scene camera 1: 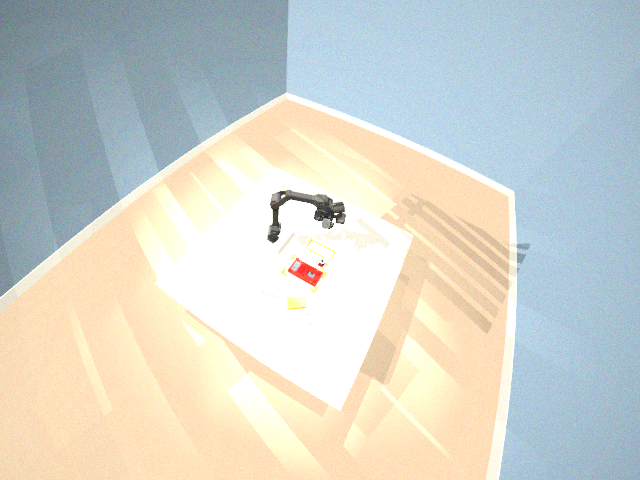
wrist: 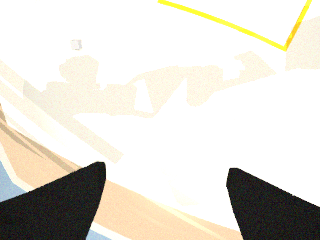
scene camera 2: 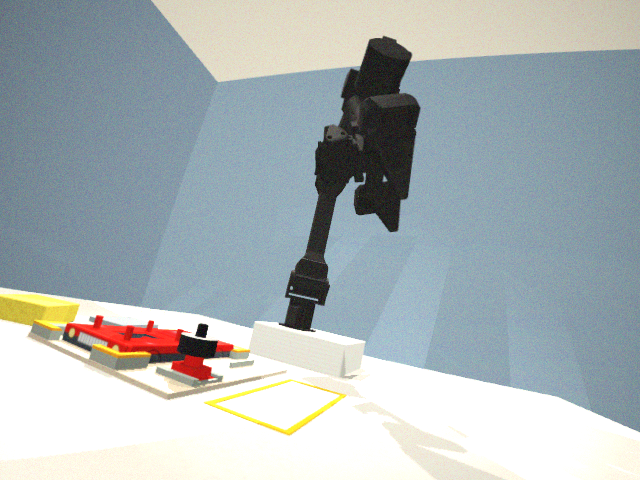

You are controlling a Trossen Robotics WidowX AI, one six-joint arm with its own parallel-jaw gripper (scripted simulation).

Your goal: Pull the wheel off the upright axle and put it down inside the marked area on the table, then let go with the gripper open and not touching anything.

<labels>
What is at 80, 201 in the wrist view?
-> My gripper.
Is my gripper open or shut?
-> Open.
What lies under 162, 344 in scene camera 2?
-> A red assembly board.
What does my gripper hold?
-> Nothing.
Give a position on a black wheel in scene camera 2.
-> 189, 344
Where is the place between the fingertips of my gripper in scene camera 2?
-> At 398, 216
</labels>
